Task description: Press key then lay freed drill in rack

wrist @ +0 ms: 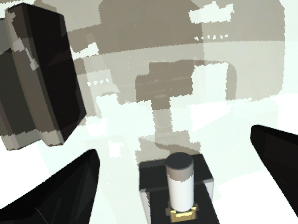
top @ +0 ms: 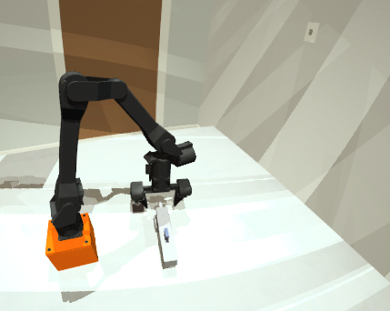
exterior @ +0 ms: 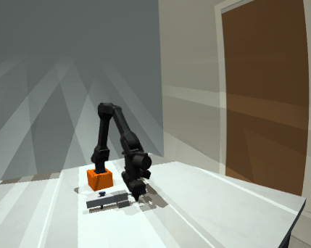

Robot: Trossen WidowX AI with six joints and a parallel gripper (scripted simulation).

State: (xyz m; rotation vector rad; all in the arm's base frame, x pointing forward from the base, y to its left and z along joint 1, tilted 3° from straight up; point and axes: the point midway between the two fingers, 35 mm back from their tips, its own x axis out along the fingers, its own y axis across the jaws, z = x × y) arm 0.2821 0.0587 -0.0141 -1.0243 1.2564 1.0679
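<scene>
Now: gripper tip 60 mm to the left of the drill, 20 mm below it and 10 mm past it. From my gripper tip the other things lie so: grey rack (70 mm behind, 60 mm to the left, 10 mm below); housing block (110 mm to the right, 30 mm behind, 10 mm above); blue key (140 mm to the right, 30 mm behind, 20 mm above).
</scene>
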